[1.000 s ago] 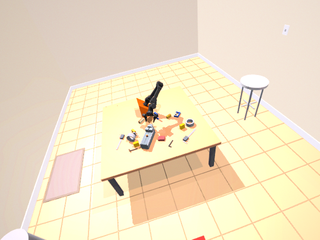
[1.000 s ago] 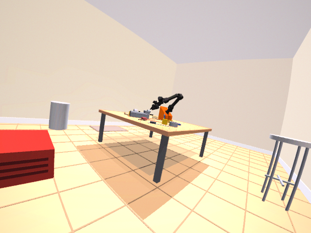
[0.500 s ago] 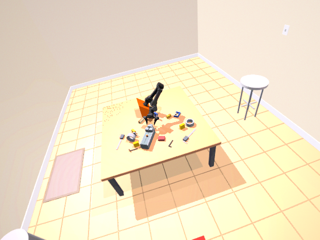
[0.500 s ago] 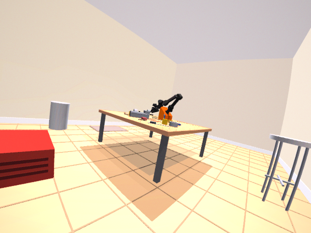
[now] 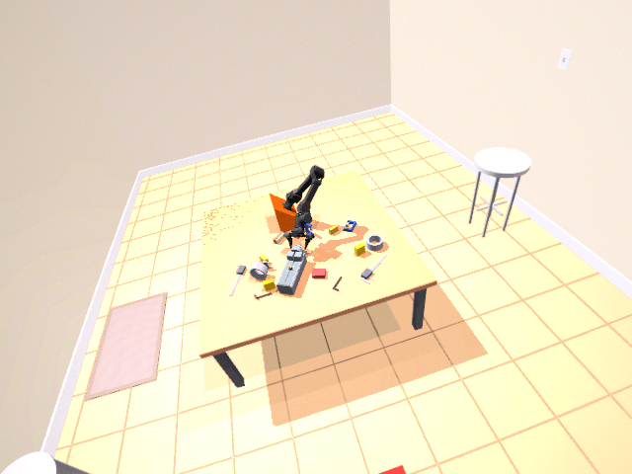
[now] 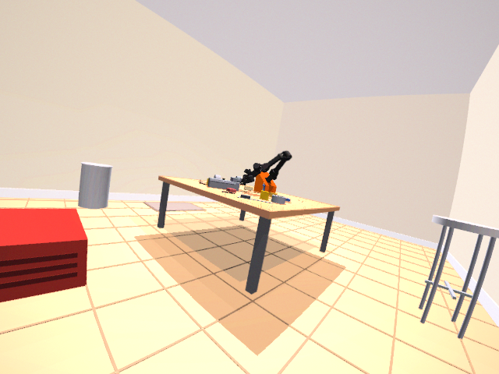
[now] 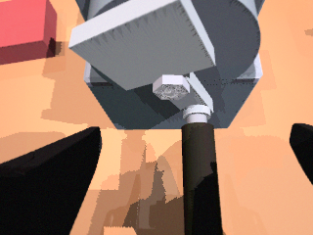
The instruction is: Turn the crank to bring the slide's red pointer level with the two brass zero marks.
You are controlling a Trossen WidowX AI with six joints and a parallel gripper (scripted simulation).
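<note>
The dark crank handle lies 2 cm behind my gripper tip, 1 cm to the left of it and 1 cm below it. Also, from my gripper tip: red pointer (15 cm ahead, 8 cm to the right, 1 cm above); then red block (19 cm ahead, 8 cm to the left, 6 cm below).
</note>
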